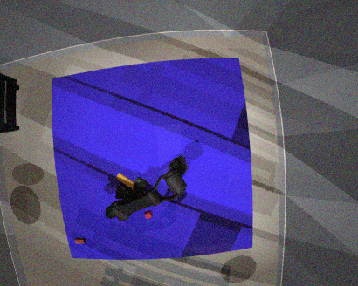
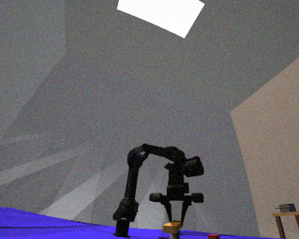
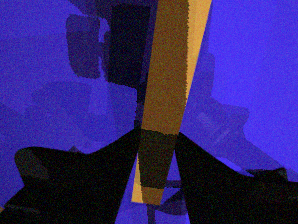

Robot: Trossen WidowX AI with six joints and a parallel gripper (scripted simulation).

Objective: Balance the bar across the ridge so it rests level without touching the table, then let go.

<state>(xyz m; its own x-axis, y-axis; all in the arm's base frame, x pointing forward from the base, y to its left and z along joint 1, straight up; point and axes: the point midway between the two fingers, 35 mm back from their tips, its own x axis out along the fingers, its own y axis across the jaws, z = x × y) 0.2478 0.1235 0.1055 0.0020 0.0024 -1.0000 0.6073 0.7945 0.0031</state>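
Now: gripper tip 2 cm short of the yellow bar and 2 cm to the left of it. From my gripper tip the other things lie so: flat red piece 49 cm ahead, 38 cm to the left, 6 cm below.
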